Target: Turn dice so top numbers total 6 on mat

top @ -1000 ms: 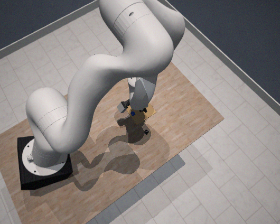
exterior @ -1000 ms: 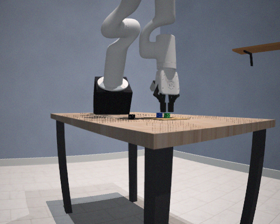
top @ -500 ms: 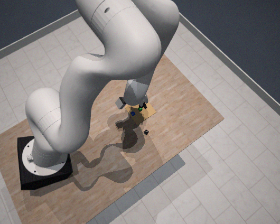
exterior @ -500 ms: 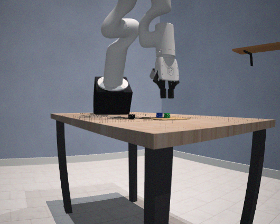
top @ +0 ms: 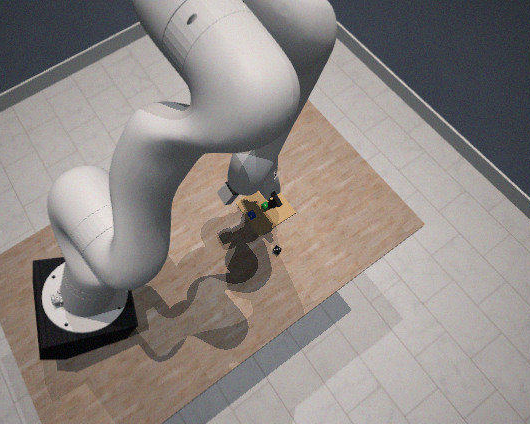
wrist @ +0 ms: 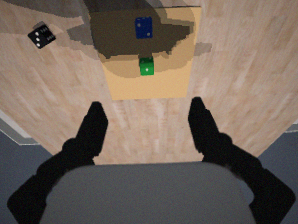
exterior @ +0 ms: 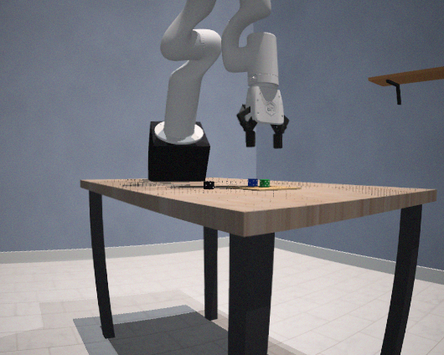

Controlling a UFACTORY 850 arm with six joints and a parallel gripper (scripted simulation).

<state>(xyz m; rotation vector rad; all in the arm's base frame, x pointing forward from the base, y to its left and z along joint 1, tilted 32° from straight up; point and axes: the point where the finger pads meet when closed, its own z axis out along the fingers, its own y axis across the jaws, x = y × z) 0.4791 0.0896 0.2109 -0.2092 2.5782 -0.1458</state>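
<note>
My gripper is now 3 cm past the black die, 14 cm to the left of it and 11 cm above it. Also, from my hand: blue die: 5 cm behind, 1 cm to the right, 10 cm below; then tan mat: 11 cm below; then green die: 10 cm below.
</note>
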